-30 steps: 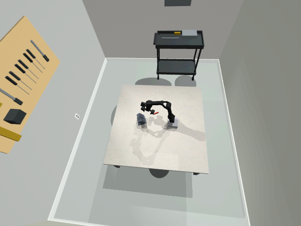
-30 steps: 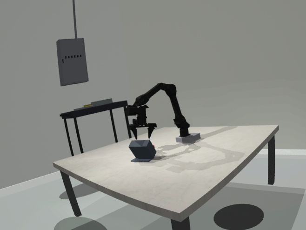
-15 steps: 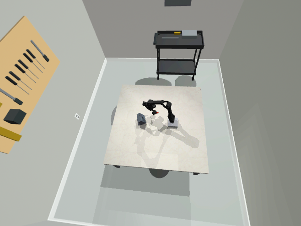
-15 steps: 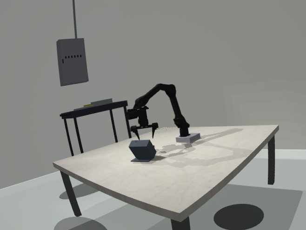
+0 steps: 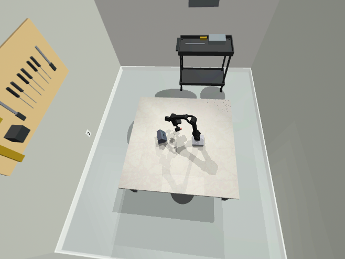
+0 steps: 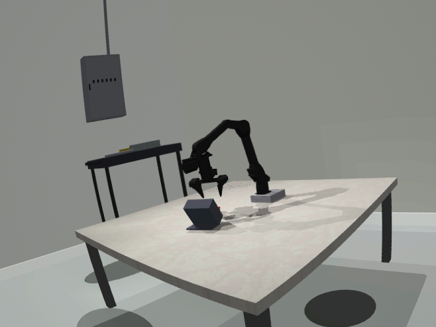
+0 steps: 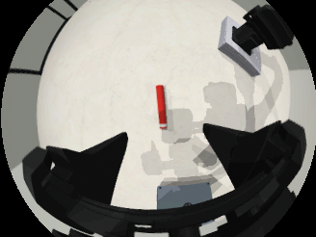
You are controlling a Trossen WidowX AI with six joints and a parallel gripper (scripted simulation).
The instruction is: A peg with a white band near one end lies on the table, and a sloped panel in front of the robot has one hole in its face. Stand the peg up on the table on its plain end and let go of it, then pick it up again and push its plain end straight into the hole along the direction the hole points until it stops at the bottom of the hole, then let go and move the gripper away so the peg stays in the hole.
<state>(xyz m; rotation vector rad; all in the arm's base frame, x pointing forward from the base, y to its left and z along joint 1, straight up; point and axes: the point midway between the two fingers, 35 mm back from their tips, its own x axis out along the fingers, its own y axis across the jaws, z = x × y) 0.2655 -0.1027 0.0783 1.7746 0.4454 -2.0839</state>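
Now: the red peg 10 mm behind my gripper tip and 70 mm below it. Round my gripper tip: sloped panel 170 mm ahead, 130 mm to the left, 20 mm below.
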